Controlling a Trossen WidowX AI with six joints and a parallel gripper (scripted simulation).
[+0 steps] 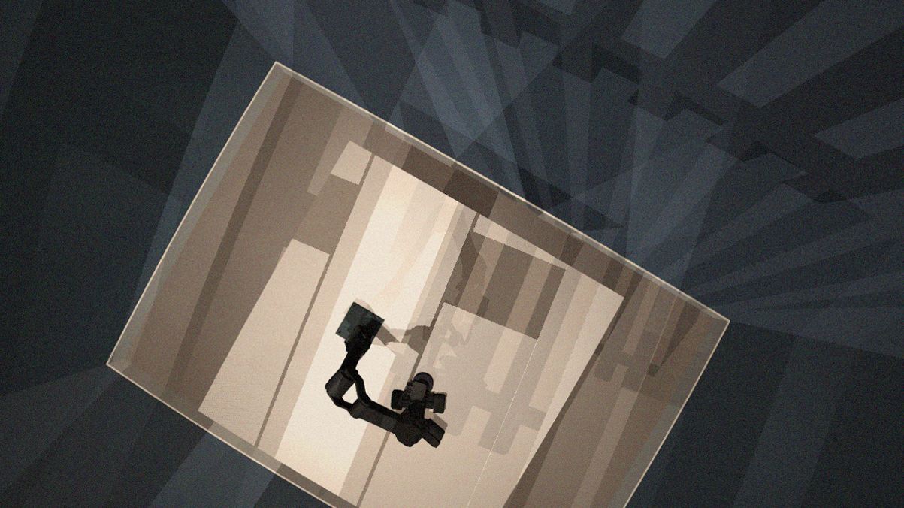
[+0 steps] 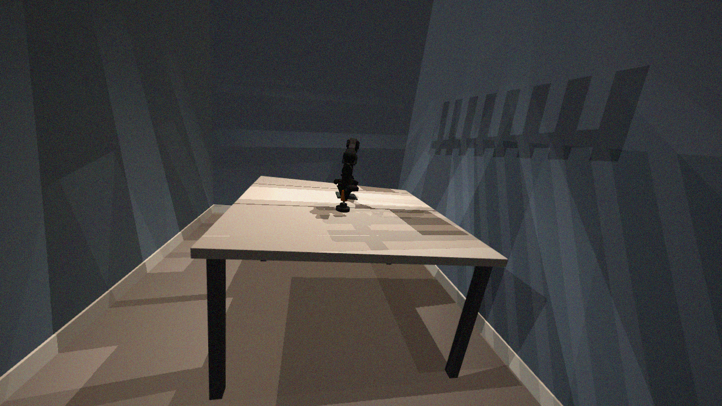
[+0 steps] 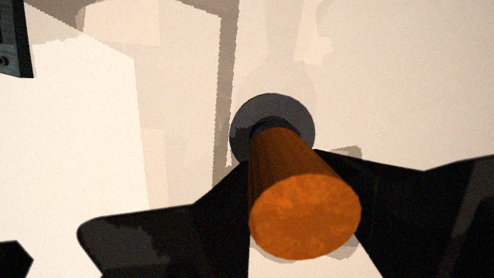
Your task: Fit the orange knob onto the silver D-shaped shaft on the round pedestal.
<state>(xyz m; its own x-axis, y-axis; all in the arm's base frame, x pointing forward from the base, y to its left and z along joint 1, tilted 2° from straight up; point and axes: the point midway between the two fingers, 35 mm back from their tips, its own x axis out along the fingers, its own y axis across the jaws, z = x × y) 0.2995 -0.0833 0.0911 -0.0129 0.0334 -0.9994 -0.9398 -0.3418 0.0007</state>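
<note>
Right now my gripper tip is 3 cm below the orange knob. The rest, counted from my gripper tip: round pedestal (4 cm below).
</note>
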